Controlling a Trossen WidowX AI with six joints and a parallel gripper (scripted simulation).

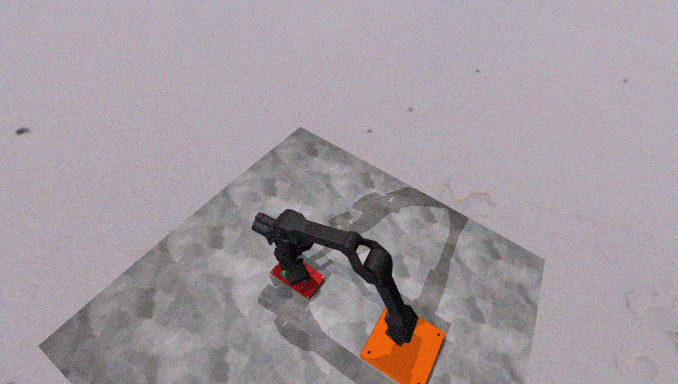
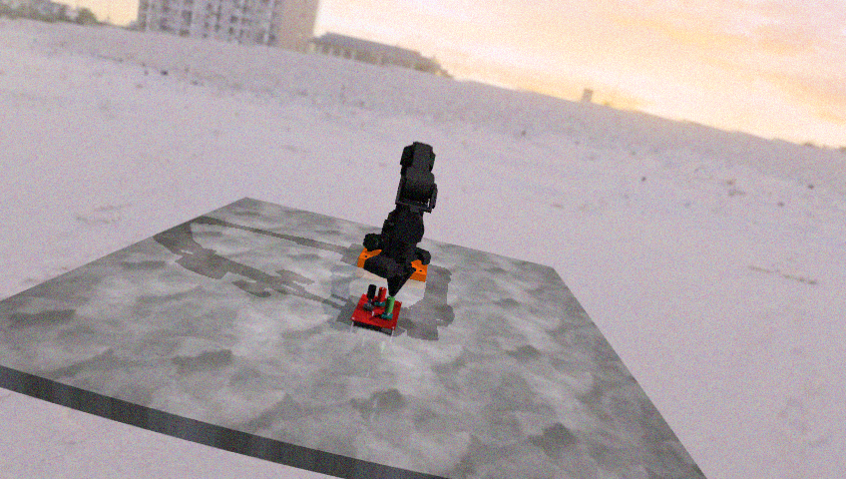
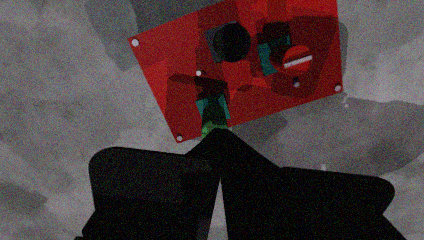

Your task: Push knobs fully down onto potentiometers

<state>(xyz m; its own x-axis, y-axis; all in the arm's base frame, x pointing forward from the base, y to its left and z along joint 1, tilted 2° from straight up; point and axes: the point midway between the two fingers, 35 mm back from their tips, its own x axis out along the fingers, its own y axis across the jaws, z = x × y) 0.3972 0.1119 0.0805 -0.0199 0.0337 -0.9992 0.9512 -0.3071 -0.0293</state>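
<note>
The green knob is 20 mm below my gripper tip. Round my gripper tip: red knob 50 mm behind, 30 mm to the right, 20 mm below.
</note>
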